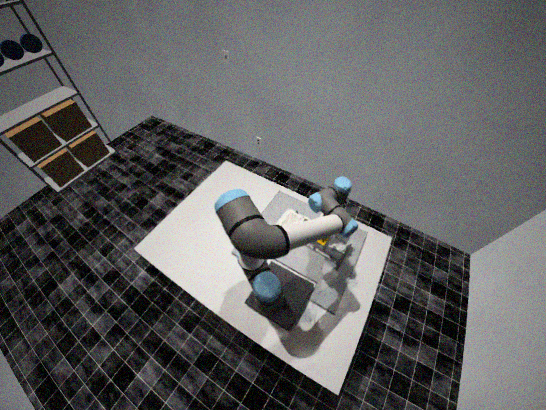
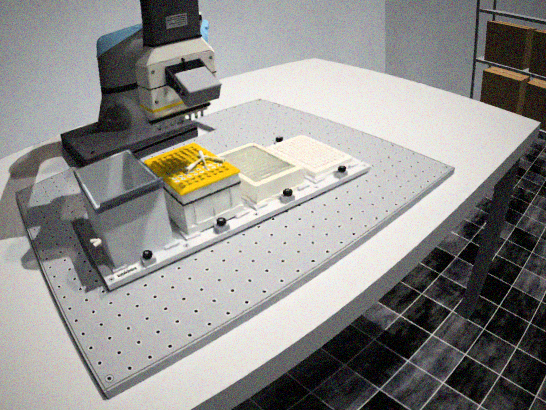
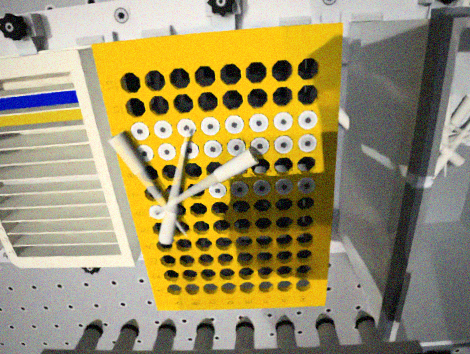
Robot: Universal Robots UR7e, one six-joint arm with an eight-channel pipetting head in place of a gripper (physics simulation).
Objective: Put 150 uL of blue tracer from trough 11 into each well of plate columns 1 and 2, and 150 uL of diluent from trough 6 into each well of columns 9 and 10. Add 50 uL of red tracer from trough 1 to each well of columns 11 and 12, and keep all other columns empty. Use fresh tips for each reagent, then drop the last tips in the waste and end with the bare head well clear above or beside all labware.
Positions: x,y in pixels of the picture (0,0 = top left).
Labels:
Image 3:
pipette tip: 120,142
pipette tip: 166,236

